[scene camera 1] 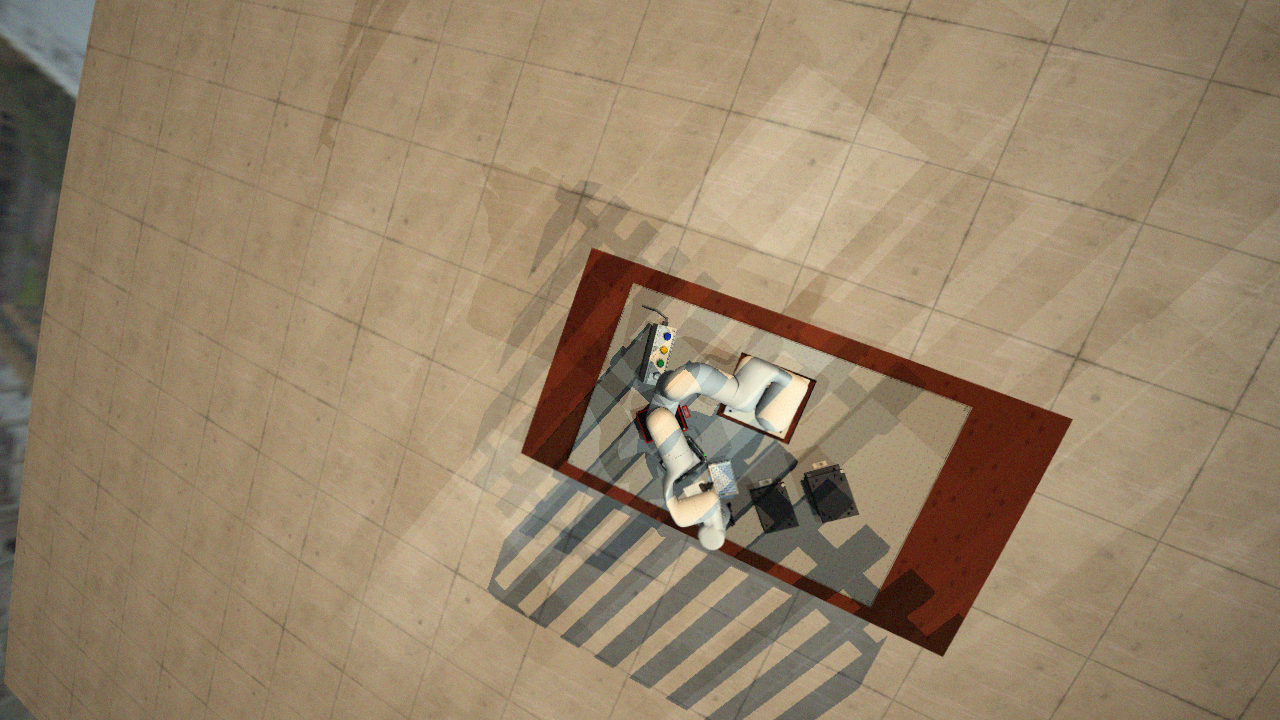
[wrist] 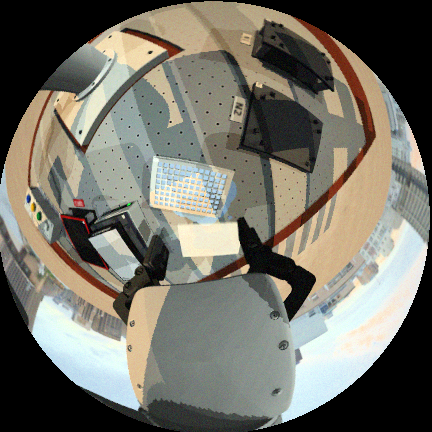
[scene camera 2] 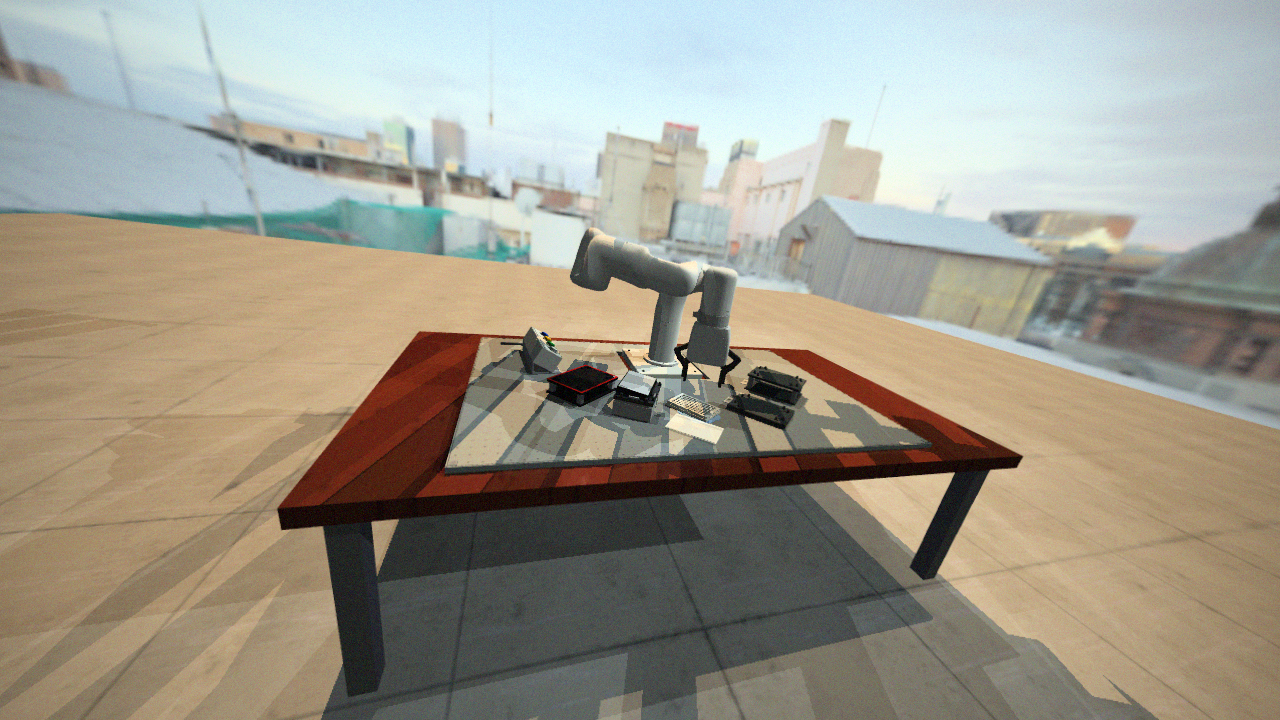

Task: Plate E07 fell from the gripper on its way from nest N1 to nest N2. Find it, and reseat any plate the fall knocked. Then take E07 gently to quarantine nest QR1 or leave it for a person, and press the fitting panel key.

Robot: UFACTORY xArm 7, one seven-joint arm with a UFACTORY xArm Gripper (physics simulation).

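Frame: origin at the arm's base, x left, y back, z up, level; millimetres.
Seen in the pictures: gripper, fingertip midpoint: [scene camera 1: 718,494] [wrist: 198,236] [scene camera 2: 701,382]; arm's base at its link origin: [scene camera 2: 660,360].
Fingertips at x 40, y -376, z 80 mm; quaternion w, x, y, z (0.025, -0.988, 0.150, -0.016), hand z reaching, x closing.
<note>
Offsets run from my fingertips to a thing's top centre. "spot": to the spot under its first point.
A pale plate with a grid of wells @(spot: dx -3, dy +30, dz -85 mm) [scene camera 1: 722,478] [scene camera 2: 693,406] [wrist: 187,189] lies on the perforated board, with blue liquid around it; I cannot read a name on it. A thin cream rectangle @(spot: dx -23, dy -92, dz -86 mm) [scene camera 2: 695,428] [wrist: 210,240] lies flat beside it. My gripper [scene camera 2: 704,381] [wrist: 198,236] is open and empty, raised above the board near both; in scene camera 1 the arm hides it. The black nest N2 @(dx +206, dy +47, dz -70 mm) [scene camera 1: 774,506] [scene camera 2: 760,411] [wrist: 282,131] and a taller black nest @(dx +320, dy +209, dz -30 mm) [scene camera 1: 829,492] [scene camera 2: 775,383] [wrist: 292,55] show no pale plate. The red-edged nest @(dx -306, dy +89, dz -48 mm) [scene camera 2: 581,381] [wrist: 84,240] has a red label.
A grey and black device [scene camera 2: 633,407] [wrist: 137,220] with a green light stands between the red-edged nest and the well plate; a white panel @(dx -166, dy +13, dz -16 mm) [scene camera 2: 637,385] [wrist: 116,250] on it looks tilted. The key panel @(dx -449, dy +294, dz -10 mm) [scene camera 1: 660,353] [scene camera 2: 539,351] [wrist: 41,215] has blue, yellow and green keys.
</note>
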